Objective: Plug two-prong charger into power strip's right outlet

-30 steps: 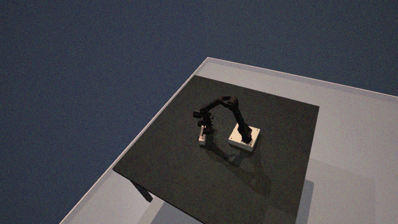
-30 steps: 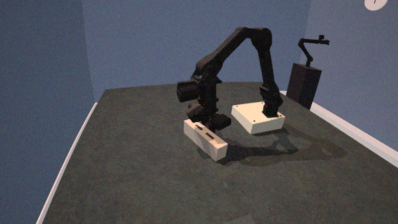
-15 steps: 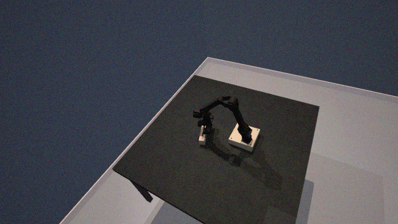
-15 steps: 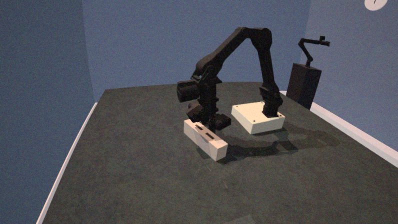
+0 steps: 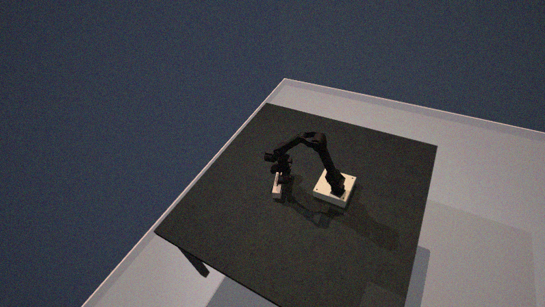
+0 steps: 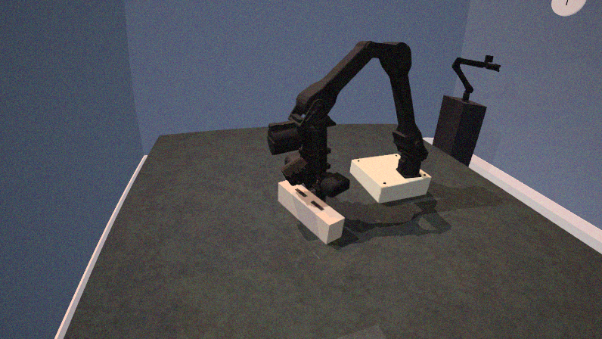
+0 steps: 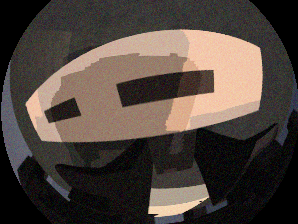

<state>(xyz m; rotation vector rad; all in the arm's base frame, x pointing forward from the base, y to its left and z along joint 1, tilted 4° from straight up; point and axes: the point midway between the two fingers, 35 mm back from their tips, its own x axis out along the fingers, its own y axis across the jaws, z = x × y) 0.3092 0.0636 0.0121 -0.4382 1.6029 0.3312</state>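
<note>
The dark charger is 20 mm ahead of my gripper tip, 10 mm to the left of it and 10 mm above it.
</note>
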